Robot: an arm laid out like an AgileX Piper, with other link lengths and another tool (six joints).
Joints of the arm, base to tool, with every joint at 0 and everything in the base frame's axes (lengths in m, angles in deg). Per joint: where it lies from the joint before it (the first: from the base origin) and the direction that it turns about. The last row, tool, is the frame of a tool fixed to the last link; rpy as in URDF.
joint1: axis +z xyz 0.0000 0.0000 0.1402
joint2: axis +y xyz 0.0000 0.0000 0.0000
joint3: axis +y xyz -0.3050 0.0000 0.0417
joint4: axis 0.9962 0 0.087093 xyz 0.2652 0.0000 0.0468
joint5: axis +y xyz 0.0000 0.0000 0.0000
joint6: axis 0.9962 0 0.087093 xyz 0.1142 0.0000 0.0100
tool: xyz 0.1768 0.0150 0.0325 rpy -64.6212 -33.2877 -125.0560
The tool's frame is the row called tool.
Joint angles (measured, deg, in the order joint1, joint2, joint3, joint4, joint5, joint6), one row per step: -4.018, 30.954, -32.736, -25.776, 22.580, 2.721; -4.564, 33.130, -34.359, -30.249, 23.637, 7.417; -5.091, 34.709, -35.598, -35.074, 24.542, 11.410; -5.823, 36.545, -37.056, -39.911, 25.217, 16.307; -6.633, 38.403, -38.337, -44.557, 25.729, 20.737; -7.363, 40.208, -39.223, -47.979, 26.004, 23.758; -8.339, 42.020, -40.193, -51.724, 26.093, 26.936; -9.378, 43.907, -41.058, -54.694, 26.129, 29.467; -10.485, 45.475, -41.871, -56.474, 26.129, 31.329; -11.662, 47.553, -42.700, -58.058, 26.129, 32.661; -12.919, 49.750, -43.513, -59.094, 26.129, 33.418; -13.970, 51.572, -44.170, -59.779, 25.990, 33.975; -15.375, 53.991, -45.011, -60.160, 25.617, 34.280; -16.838, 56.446, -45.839, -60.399, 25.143, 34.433; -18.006, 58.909, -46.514, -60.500, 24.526, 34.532; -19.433, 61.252, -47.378, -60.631, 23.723, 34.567
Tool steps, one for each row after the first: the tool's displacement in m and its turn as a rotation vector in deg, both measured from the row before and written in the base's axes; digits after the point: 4 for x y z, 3 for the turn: 0.0047, -0.0139, 0.0033, 0.134, 0.612, -2.673; 0.0026, -0.0141, 0.0044, -0.954, 0.303, -2.501; 0.0033, -0.0149, 0.0073, -0.221, -0.321, -2.806; 0.0034, -0.0145, 0.0065, -0.516, -0.270, -2.616; 0.0039, -0.0111, 0.0024, -0.591, 0.230, -1.891; 0.0037, -0.0122, 0.0044, -0.842, -0.053, -1.998; 0.0041, -0.0112, 0.0019, -0.633, 0.252, -1.766; 0.0030, -0.0099, 0.0014, -0.079, 0.094, -1.574; 0.0046, -0.0105, -0.0023, -0.232, 0.815, -1.499; 0.0047, -0.0106, -0.0046, -0.116, 1.151, -1.427; 0.0041, -0.0084, -0.0042, 0.026, 0.902, -1.050; 0.0057, -0.0102, -0.0069, 0.234, 1.258, -1.143; 0.0056, -0.0104, -0.0078, 0.304, 1.302, -1.077; 0.0065, -0.0082, -0.0098, 0.479, 1.367, -0.654; 0.0058, -0.0096, -0.0072, 0.344, 1.015, -0.728
